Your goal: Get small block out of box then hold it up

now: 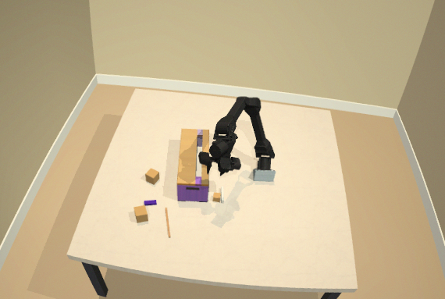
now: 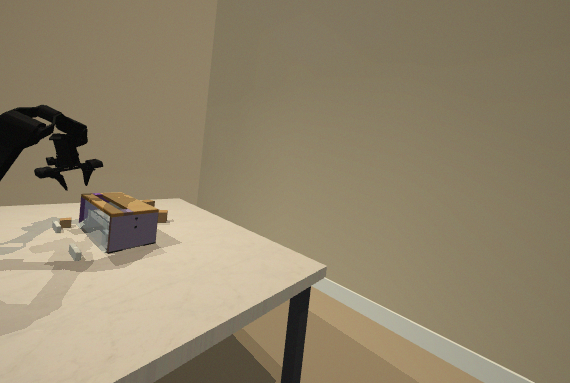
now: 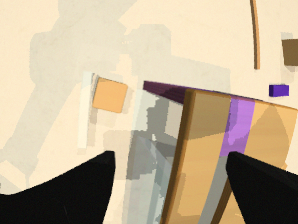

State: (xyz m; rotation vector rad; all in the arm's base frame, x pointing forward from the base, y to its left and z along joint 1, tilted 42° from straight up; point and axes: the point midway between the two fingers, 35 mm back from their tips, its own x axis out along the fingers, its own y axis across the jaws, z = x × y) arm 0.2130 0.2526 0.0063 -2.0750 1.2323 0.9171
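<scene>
Right now my gripper tip is 2 cm past the small tan block, 1 cm to the right of it and 14 cm above it. From my gripper tip the other things lie so: thin stick (18 cm ahead, 20 cm to the left, 16 cm below); box (8 cm ahead, 15 cm to the right, 10 cm below).
</scene>
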